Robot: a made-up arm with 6 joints. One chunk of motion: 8 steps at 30 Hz.
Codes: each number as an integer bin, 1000 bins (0 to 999) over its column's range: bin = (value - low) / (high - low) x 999, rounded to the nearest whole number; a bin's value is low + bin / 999 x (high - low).
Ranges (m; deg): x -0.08..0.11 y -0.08..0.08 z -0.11..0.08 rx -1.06..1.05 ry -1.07..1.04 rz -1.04..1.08
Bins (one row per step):
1: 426 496 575 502 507 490
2: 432 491 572 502 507 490
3: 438 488 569 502 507 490
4: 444 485 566 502 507 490
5: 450 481 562 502 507 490
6: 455 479 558 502 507 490
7: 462 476 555 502 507 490
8: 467 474 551 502 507 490
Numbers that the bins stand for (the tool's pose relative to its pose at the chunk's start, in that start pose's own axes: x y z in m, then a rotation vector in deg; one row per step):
1: 0.0010 -0.0006 -0.0006 0.00 0.00 0.00
2: 0.0022 -0.0014 -0.0012 0.00 0.00 0.00
3: 0.0033 -0.0018 -0.0018 0.00 0.00 0.00
4: 0.0044 -0.0023 -0.0024 0.00 0.00 0.00
5: 0.0056 -0.0030 -0.0031 0.00 0.00 0.00
6: 0.0065 -0.0033 -0.0039 0.00 0.00 0.00
7: 0.0079 -0.0038 -0.0044 0.00 0.00 0.00
8: 0.0088 -0.0041 -0.0052 0.00 0.00 0.00

